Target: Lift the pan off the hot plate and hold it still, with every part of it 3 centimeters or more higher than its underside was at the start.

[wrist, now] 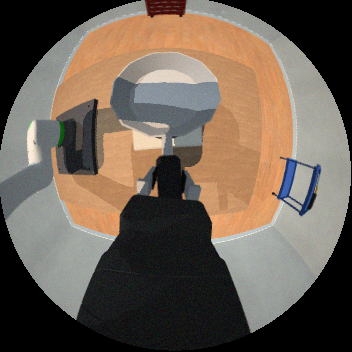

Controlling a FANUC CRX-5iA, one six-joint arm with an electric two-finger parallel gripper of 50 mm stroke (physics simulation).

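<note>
The pan [175, 95], grey with a pale inner bottom, is in the upper middle of the wrist view. It looks level, and its handle points down the view to my gripper. My gripper [168, 174] is shut on the black handle, with one finger on each side. The pale hot plate [147, 142] shows partly below the pan's near edge and looks small beneath it; the pan appears raised above it. The rest of the hot plate is hidden under the pan, and the exact height of the gap cannot be read from this view.
The dark robot pedestal [90, 137] and the arm's white and grey links stand at the left. The wooden table top [240, 175] lies below. A blue cart [288, 179] stands on the floor at the right, and a dark red object [166, 6] shows at the top edge.
</note>
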